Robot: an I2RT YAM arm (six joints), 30 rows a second.
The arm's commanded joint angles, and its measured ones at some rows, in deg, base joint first. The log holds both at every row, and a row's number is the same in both.
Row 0, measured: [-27.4, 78.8, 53.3, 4.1, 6.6, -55.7]
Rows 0 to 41, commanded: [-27.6, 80.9, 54.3, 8.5, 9.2, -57.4]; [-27.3, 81.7, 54.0, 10.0, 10.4, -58.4]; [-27.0, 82.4, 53.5, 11.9, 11.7, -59.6]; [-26.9, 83.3, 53.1, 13.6, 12.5, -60.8]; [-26.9, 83.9, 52.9, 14.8, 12.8, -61.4]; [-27.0, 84.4, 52.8, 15.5, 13.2, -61.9]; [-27.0, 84.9, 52.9, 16.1, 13.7, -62.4]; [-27.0, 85.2, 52.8, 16.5, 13.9, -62.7]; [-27.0, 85.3, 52.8, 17.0, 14.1, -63.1]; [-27.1, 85.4, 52.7, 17.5, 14.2, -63.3]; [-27.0, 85.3, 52.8, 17.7, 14.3, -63.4]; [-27.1, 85.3, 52.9, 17.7, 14.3, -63.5]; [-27.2, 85.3, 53.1, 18.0, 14.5, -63.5]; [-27.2, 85.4, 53.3, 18.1, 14.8, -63.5]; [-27.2, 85.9, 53.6, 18.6, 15.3, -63.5]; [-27.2, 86.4, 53.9, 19.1, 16.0, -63.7]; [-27.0, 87.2, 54.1, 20.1, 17.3, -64.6]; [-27.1, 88.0, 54.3, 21.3, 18.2, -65.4]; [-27.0, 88.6, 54.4, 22.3, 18.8, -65.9]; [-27.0, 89.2, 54.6, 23.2, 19.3, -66.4]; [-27.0, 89.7, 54.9, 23.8, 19.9, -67.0]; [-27.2, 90.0, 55.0, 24.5, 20.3, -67.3]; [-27.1, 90.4, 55.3, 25.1, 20.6, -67.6]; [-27.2, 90.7, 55.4, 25.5, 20.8, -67.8]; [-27.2, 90.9, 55.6, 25.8, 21.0, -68.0]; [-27.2, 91.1, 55.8, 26.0, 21.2, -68.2]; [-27.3, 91.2, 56.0, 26.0, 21.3, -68.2]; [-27.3, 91.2, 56.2, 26.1, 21.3, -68.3]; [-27.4, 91.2, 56.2, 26.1, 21.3, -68.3]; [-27.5, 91.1, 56.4, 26.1, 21.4, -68.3]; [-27.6, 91.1, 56.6, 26.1, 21.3, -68.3]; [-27.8, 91.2, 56.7, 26.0, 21.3, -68.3]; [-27.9, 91.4, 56.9, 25.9, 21.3, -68.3]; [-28.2, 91.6, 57.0, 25.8, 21.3, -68.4]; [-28.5, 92.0, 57.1, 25.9, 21.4, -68.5]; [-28.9, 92.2, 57.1, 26.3, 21.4, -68.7]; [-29.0, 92.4, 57.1, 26.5, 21.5, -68.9]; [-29.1, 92.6, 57.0, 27.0, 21.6, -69.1]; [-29.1, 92.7, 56.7, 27.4, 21.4, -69.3]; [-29.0, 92.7, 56.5, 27.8, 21.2, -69.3]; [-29.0, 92.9, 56.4, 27.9, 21.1, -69.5]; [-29.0, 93.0, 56.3, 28.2, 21.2, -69.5]
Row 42, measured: [-28.8, 92.3, 56.3, 25.6, 20.8, -69.3]
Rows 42 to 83, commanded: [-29.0, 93.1, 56.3, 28.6, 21.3, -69.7]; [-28.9, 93.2, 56.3, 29.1, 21.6, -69.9]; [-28.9, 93.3, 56.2, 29.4, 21.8, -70.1]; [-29.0, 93.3, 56.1, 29.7, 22.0, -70.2]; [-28.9, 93.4, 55.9, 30.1, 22.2, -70.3]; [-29.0, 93.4, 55.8, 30.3, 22.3, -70.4]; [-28.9, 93.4, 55.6, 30.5, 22.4, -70.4]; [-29.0, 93.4, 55.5, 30.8, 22.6, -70.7]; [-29.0, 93.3, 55.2, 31.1, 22.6, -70.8]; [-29.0, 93.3, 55.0, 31.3, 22.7, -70.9]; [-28.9, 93.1, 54.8, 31.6, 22.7, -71.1]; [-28.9, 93.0, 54.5, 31.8, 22.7, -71.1]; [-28.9, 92.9, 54.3, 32.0, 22.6, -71.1]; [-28.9, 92.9, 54.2, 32.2, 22.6, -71.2]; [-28.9, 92.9, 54.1, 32.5, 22.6, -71.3]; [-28.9, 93.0, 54.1, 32.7, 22.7, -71.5]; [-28.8, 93.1, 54.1, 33.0, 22.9, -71.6]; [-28.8, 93.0, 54.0, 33.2, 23.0, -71.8]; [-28.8, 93.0, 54.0, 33.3, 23.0, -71.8]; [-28.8, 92.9, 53.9, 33.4, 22.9, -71.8]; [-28.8, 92.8, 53.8, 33.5, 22.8, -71.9]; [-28.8, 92.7, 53.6, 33.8, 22.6, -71.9]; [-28.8, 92.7, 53.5, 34.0, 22.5, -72.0]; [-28.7, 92.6, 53.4, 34.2, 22.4, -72.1]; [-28.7, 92.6, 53.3, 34.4, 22.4, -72.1]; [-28.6, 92.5, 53.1, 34.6, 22.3, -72.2]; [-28.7, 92.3, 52.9, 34.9, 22.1, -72.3]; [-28.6, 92.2, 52.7, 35.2, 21.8, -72.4]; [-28.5, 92.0, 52.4, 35.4, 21.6, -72.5]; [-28.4, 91.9, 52.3, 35.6, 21.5, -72.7]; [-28.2, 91.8, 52.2, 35.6, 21.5, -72.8]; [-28.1, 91.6, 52.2, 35.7, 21.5, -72.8]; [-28.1, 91.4, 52.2, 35.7, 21.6, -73.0]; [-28.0, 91.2, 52.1, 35.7, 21.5, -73.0]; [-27.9, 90.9, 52.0, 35.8, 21.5, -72.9]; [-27.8, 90.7, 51.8, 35.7, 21.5, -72.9]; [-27.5, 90.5, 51.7, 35.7, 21.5, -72.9]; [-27.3, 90.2, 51.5, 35.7, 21.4, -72.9]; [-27.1, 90.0, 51.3, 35.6, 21.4, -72.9]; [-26.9, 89.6, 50.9, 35.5, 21.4, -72.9]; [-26.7, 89.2, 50.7, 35.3, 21.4, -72.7]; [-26.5, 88.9, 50.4, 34.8, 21.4, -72.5]
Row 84, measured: [-27.4, 92.0, 50.8, 33.2, 21.7, -73.3]
